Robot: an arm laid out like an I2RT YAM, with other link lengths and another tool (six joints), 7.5 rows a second.
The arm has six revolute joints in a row. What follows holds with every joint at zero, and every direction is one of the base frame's. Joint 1 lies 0.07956 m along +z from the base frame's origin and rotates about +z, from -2.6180 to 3.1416 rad. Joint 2 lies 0.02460 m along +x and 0.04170 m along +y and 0.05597 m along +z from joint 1 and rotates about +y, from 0.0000 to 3.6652 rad. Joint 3 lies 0.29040 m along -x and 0.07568 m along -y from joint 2 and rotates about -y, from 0.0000 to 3.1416 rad. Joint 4 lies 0.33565 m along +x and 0.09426 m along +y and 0.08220 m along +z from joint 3 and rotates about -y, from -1.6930 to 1.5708 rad. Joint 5 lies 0.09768 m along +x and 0.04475 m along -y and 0.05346 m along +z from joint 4 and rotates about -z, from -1.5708 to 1.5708 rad. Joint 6 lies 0.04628 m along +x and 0.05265 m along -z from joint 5 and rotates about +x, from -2.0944 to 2.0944 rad. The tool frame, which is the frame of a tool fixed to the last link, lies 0.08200 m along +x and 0.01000 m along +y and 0.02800 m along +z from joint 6; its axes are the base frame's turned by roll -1.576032, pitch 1.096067 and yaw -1.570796 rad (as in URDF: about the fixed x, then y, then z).
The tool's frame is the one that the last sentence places.
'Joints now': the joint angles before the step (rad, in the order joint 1, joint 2, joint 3, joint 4, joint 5, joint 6). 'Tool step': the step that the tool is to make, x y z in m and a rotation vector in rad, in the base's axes. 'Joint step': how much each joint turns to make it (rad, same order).
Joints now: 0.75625 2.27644 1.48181 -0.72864 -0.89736 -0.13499
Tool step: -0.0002 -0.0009 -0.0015 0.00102 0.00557 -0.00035
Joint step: -0.00160 0.00302 -0.00142 -0.00022 -0.00461 -0.00167
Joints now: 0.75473 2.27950 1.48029 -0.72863 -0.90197 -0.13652
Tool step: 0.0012 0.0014 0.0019 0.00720 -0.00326 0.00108
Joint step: -0.00007 0.00014 0.00474 0.00142 -0.00306 -0.00164
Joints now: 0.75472 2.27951 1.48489 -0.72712 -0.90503 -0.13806
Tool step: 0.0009 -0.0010 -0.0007 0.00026 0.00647 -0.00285
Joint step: -0.00306 0.00299 0.00135 -0.00289 -0.00462 0.00001
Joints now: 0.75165 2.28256 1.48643 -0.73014 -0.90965 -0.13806
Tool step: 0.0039 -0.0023 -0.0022 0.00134 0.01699 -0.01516
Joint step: -0.00920 0.00760 0.00154 0.00296 -0.01226 0.01065
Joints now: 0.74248 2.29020 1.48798 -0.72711 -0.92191 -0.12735
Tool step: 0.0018 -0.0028 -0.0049 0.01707 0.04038 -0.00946
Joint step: -0.01081 0.02001 0.00327 -0.00178 -0.03980 -0.00012
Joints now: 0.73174 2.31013 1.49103 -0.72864 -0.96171 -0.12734
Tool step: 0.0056 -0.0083 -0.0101 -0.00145 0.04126 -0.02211
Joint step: -0.02135 0.02597 0.00153 -0.00609 -0.02614 0.00172
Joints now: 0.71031 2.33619 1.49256 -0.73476 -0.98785 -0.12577
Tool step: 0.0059 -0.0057 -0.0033 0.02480 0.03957 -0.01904
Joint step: -0.02004 0.01850 0.00317 -0.00167 -0.04444 -0.00321
